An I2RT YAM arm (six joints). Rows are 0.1 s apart.
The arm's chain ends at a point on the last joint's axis. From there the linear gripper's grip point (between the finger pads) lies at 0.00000 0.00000 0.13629 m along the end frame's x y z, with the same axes.
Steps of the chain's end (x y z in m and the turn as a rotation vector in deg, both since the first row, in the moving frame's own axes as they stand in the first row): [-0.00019 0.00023 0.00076 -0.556 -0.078 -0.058]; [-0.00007 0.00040 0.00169 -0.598 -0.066 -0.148]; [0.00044 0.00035 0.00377 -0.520 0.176 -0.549]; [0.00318 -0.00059 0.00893 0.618 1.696 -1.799]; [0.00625 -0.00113 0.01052 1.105 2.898 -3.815]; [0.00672 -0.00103 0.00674 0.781 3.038 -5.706]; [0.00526 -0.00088 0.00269 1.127 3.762 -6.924]
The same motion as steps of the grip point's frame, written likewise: [-0.00037 0.00155 0.00075 -0.556 -0.078 -0.058]; [-0.00023 0.00182 0.00168 -0.598 -0.066 -0.148]; [0.00086 0.00158 0.00376 -0.520 0.176 -0.549]; [0.00719 -0.00212 0.00886 0.618 1.696 -1.799]; [0.01305 -0.00398 0.01032 1.105 2.898 -3.815]; [0.01384 -0.00324 0.00654 0.781 3.038 -5.706]; [0.01402 -0.00409 0.00237 1.127 3.762 -6.924]
